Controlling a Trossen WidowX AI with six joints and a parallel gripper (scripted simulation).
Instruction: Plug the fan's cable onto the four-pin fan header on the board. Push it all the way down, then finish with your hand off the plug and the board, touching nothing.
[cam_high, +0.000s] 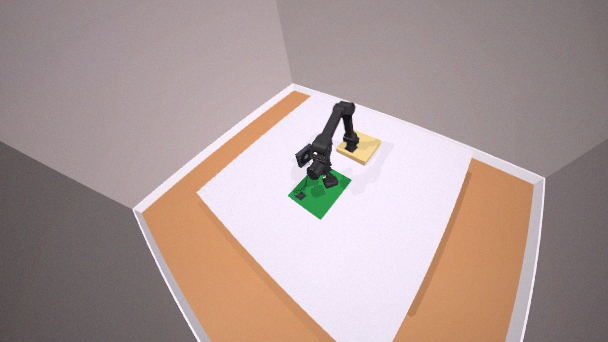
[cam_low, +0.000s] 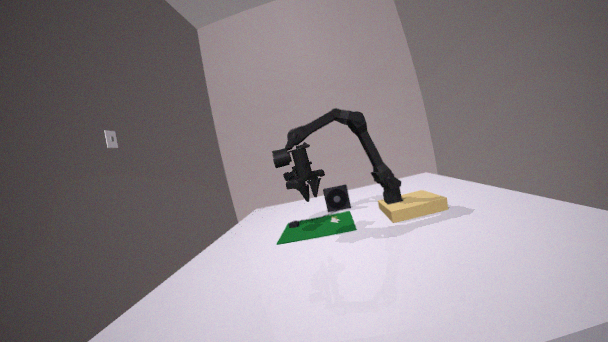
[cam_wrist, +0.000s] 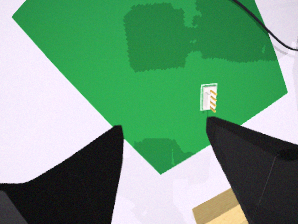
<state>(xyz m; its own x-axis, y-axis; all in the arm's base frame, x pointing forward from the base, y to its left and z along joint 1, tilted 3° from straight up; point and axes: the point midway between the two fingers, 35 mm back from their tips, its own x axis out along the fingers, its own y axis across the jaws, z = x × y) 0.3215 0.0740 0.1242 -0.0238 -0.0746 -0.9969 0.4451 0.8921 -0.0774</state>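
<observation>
Now: gripper tip 12 cm short of the black fan plug, 8 cm to the left of it and 12 cm above it. Round my gripper tip: green board: 1 cm ahead, 4 cm to the right, 14 cm below; black fan: 8 cm behind, 23 cm to the right, 7 cm below; white four-pin fan header: 6 cm behind, 6 cm to the right, 13 cm below.
</observation>
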